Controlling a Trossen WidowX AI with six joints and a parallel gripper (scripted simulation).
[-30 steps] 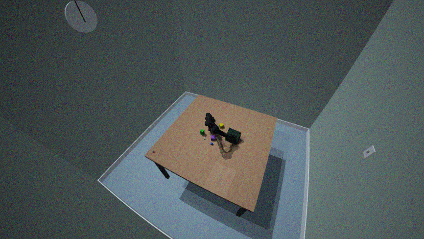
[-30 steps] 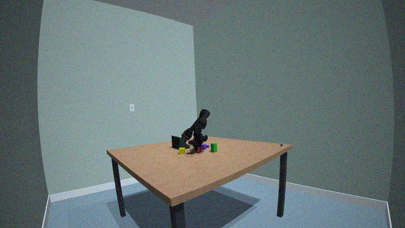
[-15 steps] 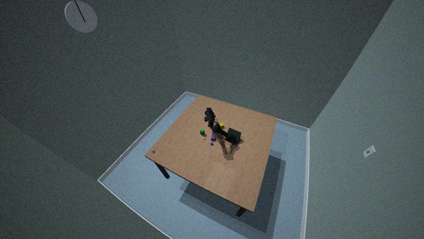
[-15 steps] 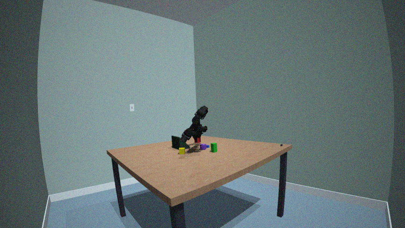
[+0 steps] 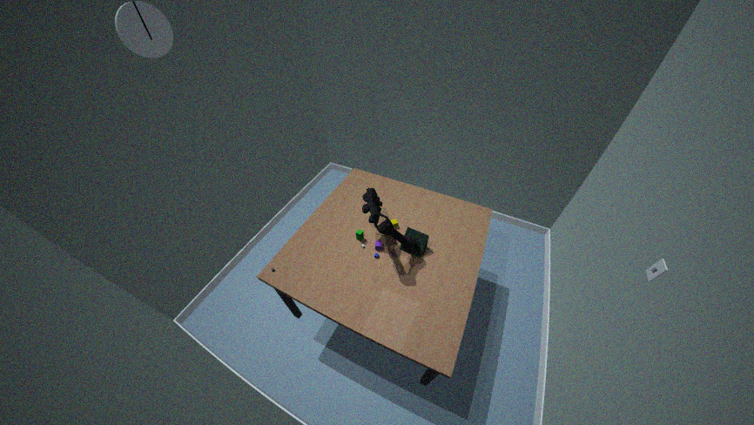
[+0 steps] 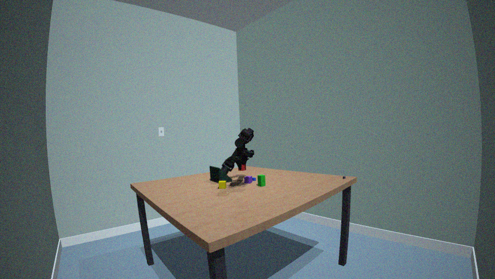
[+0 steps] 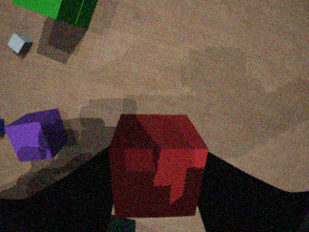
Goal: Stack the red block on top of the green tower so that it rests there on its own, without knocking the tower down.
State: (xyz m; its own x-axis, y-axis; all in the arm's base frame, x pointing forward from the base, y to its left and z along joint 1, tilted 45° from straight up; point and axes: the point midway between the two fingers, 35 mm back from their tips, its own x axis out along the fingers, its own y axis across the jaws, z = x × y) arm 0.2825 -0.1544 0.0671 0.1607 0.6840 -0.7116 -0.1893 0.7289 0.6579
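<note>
Right now my gripper tip is 160 mm to the right of the white ball, 120 mm above it and 40 mm short of it. From my gripper tip the other things lie so: red block 10 mm above; then purple block 130 mm to the left, 100 mm below, 70 mm behind; then yellow block 100 mm to the right, 100 mm below, 100 mm behind.
</note>
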